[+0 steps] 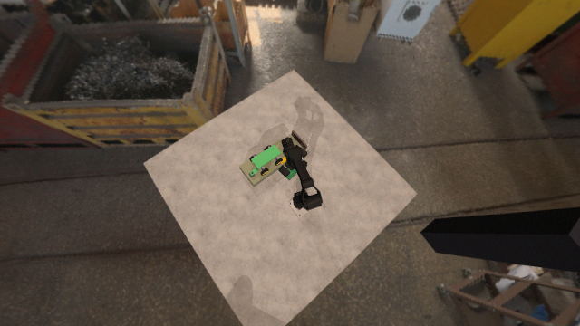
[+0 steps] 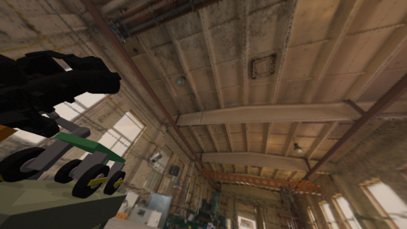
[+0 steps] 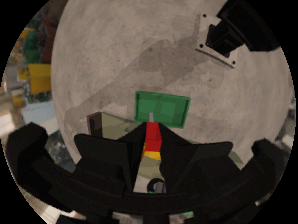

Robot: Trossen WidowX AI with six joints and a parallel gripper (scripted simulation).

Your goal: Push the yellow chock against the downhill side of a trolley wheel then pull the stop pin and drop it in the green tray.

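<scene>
Now: gripper tip 10 mm to the right of the green tray and 100 mm above it. Also, from my gripper tip: ramp (120 mm ahead, 120 mm to the left, 40 mm below); then yellow chock (60 mm ahead, 20 mm to the left, 10 mm below); then red-headed stop pin (right at my gripper tip).
</scene>
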